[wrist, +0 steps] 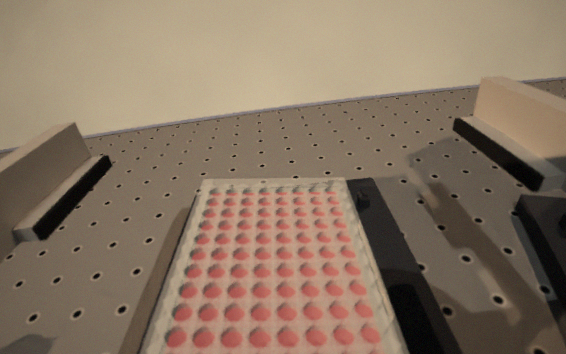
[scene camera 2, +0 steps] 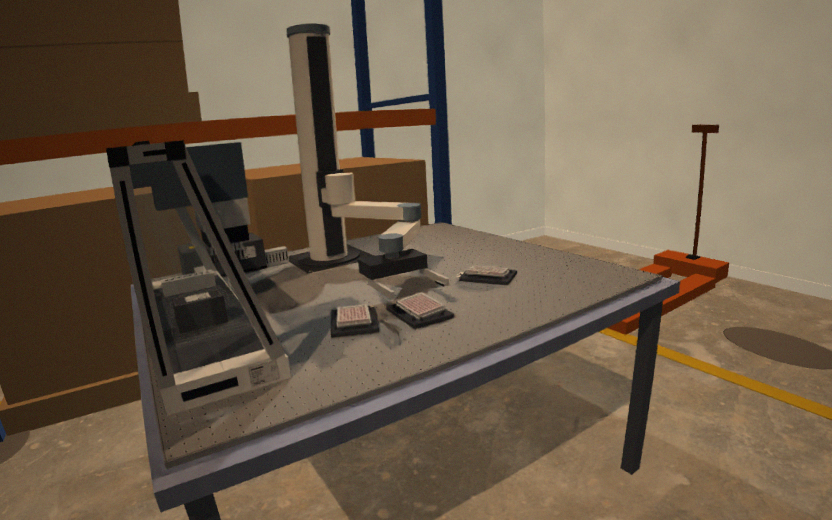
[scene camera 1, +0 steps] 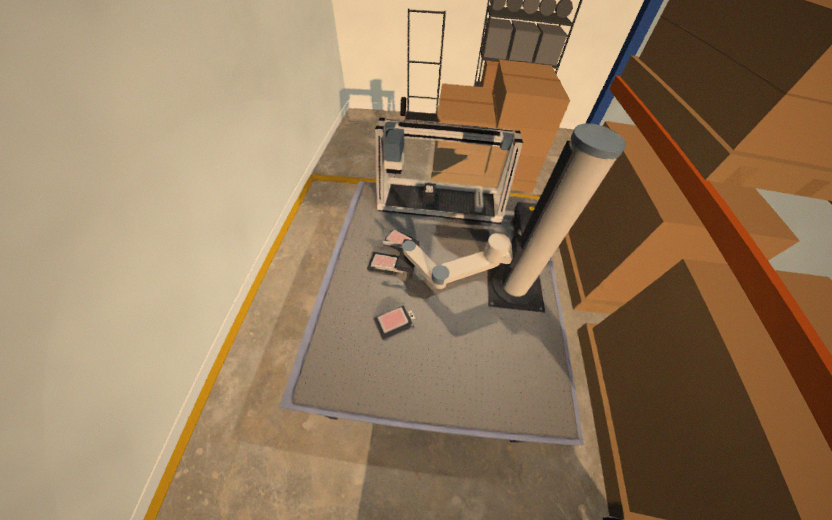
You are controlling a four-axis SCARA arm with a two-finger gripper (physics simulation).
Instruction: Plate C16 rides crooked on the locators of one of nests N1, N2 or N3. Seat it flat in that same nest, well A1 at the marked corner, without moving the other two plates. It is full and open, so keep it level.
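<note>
Plate C16, open and with pink wells, rides on the middle nest N2. In the wrist view it sits towards the nest's left, with a wide dark strip bare at right; its label is out of view. My gripper is open and empty, its fingers wide to either side and above the plate, not touching it. The other two plates stand on their nests: one plate nearer the gantry, one plate farther off.
The neighbouring nest lies close at right in the wrist view, below the right finger. A gantry machine stands at one end of the table. The arm's column stands opposite the nests.
</note>
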